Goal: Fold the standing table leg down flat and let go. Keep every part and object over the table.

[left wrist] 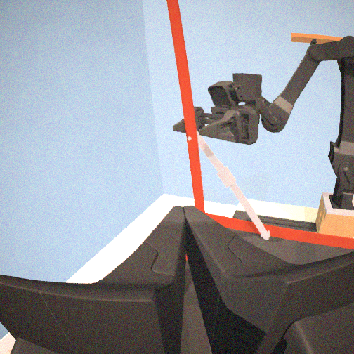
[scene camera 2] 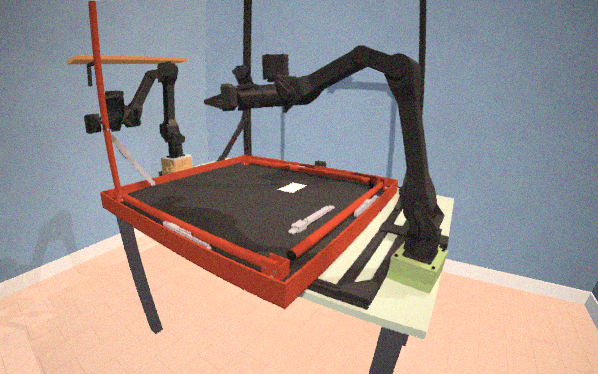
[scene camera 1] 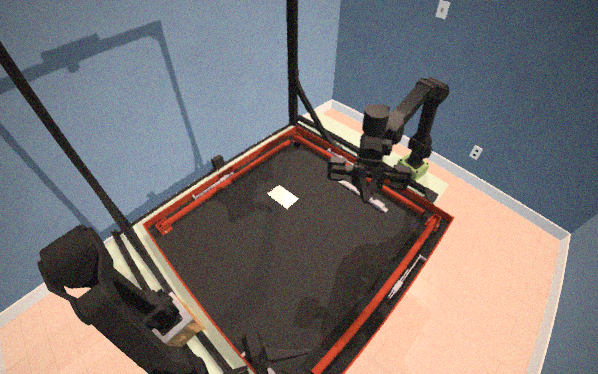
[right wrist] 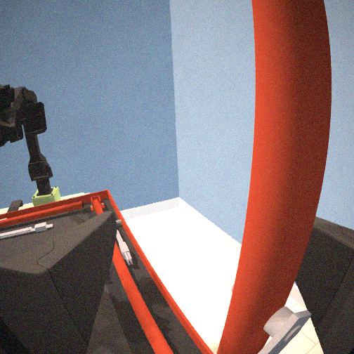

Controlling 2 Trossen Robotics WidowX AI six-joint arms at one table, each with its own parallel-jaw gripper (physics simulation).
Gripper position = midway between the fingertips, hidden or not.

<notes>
I see my left gripper (scene camera 1: 365, 202), my right gripper (scene camera 2: 111, 121) and a red table leg (right wrist: 293, 82).
My left gripper is seen too in the left wrist view (left wrist: 182, 215) and in scene camera 2 (scene camera 2: 204, 102). My right gripper is seen too in the left wrist view (left wrist: 185, 129) and in the right wrist view (right wrist: 196, 219).
</notes>
